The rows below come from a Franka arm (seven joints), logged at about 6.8 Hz.
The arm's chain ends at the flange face. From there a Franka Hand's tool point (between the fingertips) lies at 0.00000 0.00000 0.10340 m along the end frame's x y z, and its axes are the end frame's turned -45 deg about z.
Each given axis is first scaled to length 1.
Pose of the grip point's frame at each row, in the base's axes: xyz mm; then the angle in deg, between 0 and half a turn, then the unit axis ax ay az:
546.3, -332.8, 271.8, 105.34, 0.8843, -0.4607, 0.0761
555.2, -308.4, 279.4, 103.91, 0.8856, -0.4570, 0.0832
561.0, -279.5, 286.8, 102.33, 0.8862, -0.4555, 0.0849
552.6, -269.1, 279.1, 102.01, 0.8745, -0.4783, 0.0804
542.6, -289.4, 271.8, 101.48, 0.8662, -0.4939, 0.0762
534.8, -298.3, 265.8, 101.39, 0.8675, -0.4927, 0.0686
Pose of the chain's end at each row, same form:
583.4, -240.0, 298.4, 115.03, 0.6039, -0.7202, 0.3414
591.6, -214.6, 303.4, 114.05, 0.6039, -0.7145, 0.3533
597.6, -185.1, 308.0, 112.71, 0.6030, -0.7111, 0.3617
592.2, -175.9, 299.8, 112.24, 0.5850, -0.7270, 0.3596
584.5, -197.0, 291.7, 111.60, 0.5722, -0.7375, 0.3587
577.4, -206.2, 285.6, 111.21, 0.5748, -0.7382, 0.3532

